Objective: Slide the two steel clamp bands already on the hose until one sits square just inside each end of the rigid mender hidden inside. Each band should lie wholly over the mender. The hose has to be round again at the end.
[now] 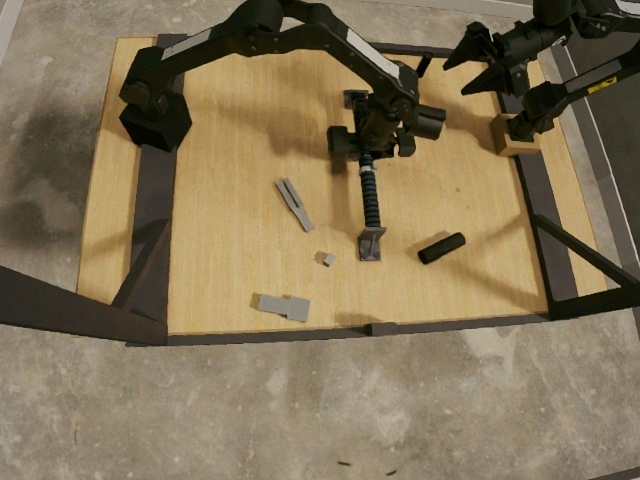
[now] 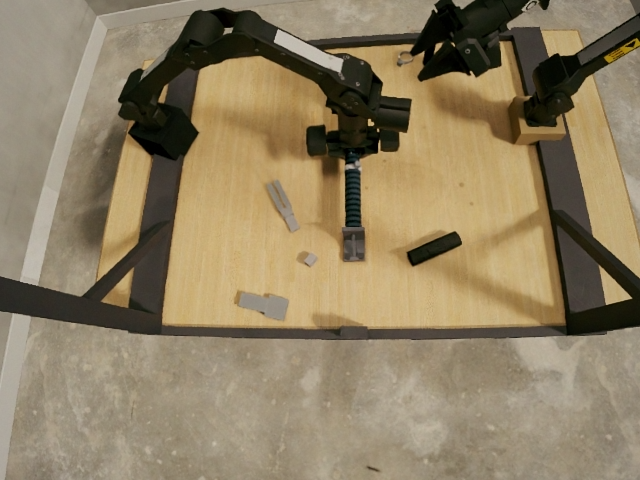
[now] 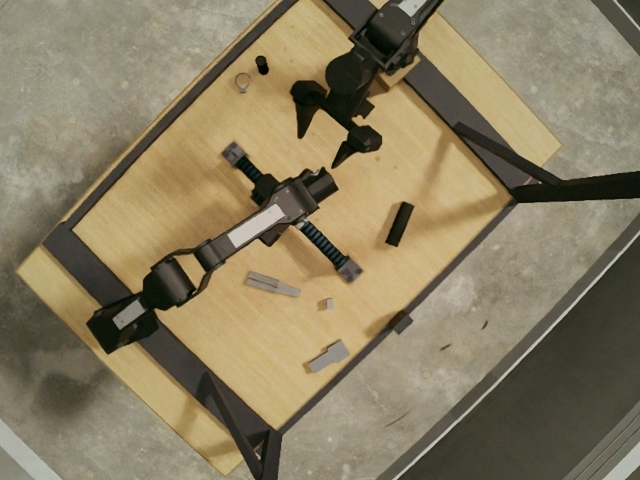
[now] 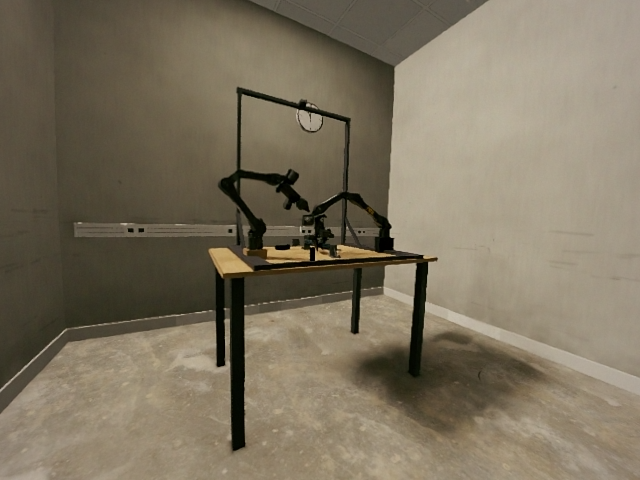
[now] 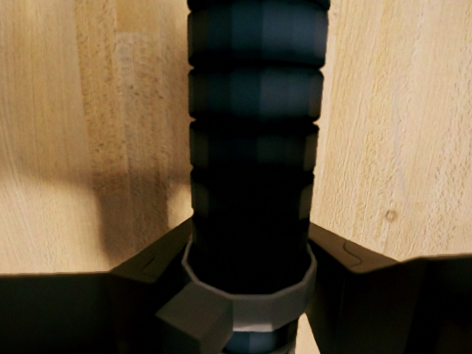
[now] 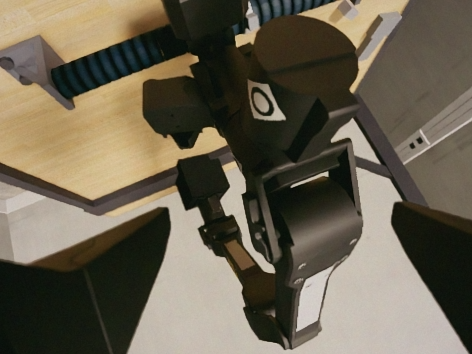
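The dark ribbed hose (image 1: pixel 370 201) (image 2: pixel 353 198) (image 3: pixel 323 242) (image 5: pixel 255 95) (image 6: pixel 110 62) runs between two grey brackets. One steel clamp band (image 5: pixel 272 310) circles it inside my left gripper (image 5: pixel 251 240) (image 1: pixel 368 149), which is shut on that band from both sides. Another pale band (image 1: pixel 368 168) (image 2: pixel 353 164) (image 3: pixel 301 223) (image 6: pixel 251 16) sits on the hose just on the near side of that gripper. The mender is hidden, and the hose's roundness under the fingers cannot be judged. My right gripper (image 1: pixel 453 81) (image 2: pixel 416 65) (image 3: pixel 316 151) is open and empty, raised at the right.
A loose ring clamp (image 2: pixel 400 62) (image 3: pixel 244 90) and an upright black cylinder (image 1: pixel 424 64) (image 3: pixel 262 65) are at the back. A black tube (image 1: pixel 442 248) lies right of the near bracket (image 1: pixel 370 250). A forked grey tool (image 1: pixel 305 219), small block (image 1: pixel 328 259) and stepped piece (image 1: pixel 298 308) lie left.
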